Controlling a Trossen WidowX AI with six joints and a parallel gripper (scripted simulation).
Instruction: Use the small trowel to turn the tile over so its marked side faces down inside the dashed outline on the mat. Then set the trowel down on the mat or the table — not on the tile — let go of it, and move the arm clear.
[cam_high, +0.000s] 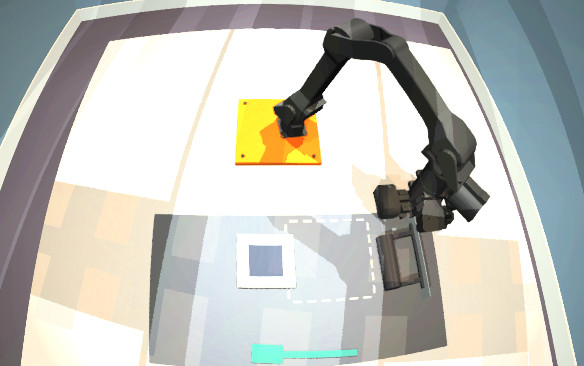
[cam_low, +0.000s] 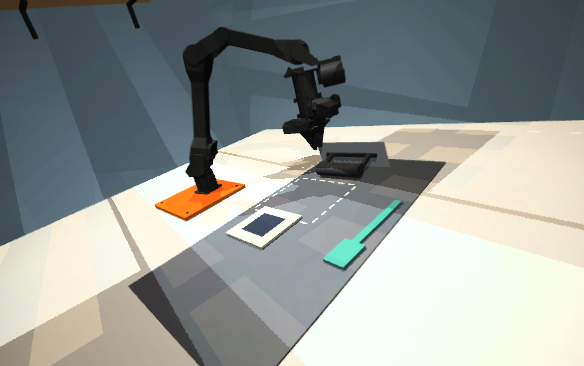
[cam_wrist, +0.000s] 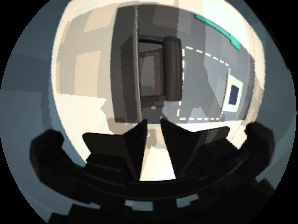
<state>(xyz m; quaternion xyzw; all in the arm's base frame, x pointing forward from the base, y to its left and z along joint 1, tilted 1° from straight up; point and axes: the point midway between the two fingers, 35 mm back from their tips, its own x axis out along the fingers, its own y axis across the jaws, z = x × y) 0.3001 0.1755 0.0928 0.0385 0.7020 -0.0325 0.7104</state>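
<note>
Now: the small trowel 6 cm ahead of my gripper tip, 2 cm to the right of it and 3 cm below it. Round my gripper tip: teal flat tool (23 cm ahead, 28 cm to the right, 6 cm below); grey mat (9 cm ahead, 24 cm to the right, 8 cm below); tile (2 cm ahead, 30 cm to the right, 6 cm below).
</note>
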